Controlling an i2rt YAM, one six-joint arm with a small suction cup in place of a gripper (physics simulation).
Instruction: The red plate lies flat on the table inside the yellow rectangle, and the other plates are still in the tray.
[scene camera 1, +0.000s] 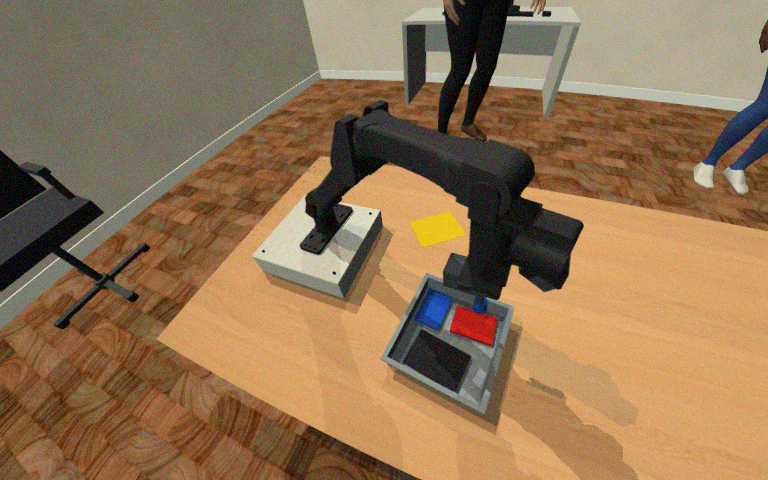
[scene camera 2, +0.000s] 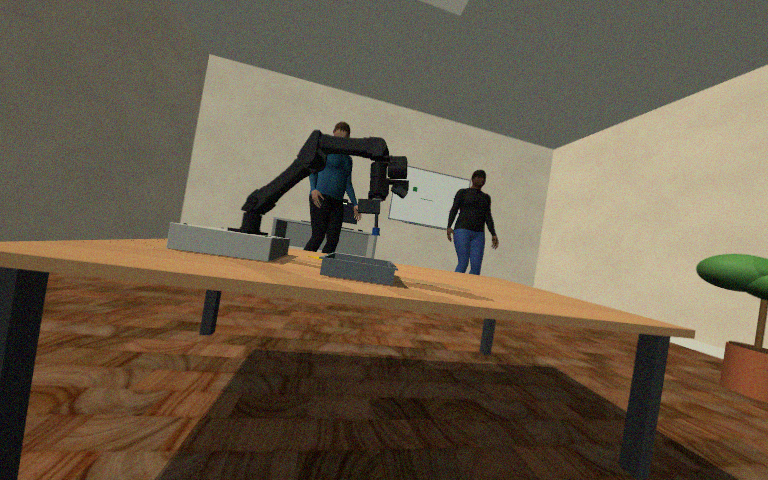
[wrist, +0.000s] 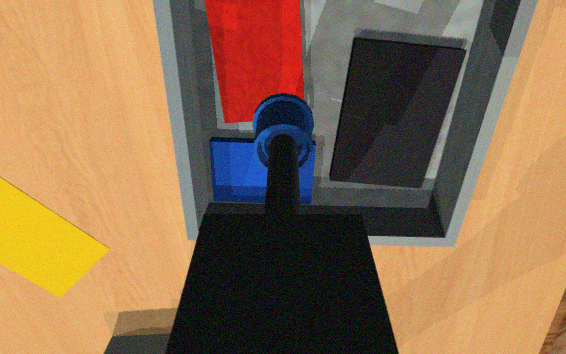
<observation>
The suction cup (scene camera 1: 476, 308) carries nothing. The cup is 14 cm from the middle of a grey tray (scene camera 1: 475, 387), above it. A black plate (scene camera 1: 441, 362) rests on the grey tray. A blue plate (scene camera 1: 431, 313) sits on the grey tray. A red plate (scene camera 1: 480, 327) rests on the grey tray. Further things: a yellow rectangle (scene camera 1: 439, 228).
The blue plate shows as well in the wrist view (wrist: 236, 176). The black plate is seen too in the wrist view (wrist: 396, 96). The grey tray shows as well in scene camera 2 (scene camera 2: 346, 266) and in the wrist view (wrist: 432, 216). Scene camera 2 does not show the blue plate, which is hidden by the grey tray. Scene camera 2 does not show the black plate, which is hidden by the grey tray.
</observation>
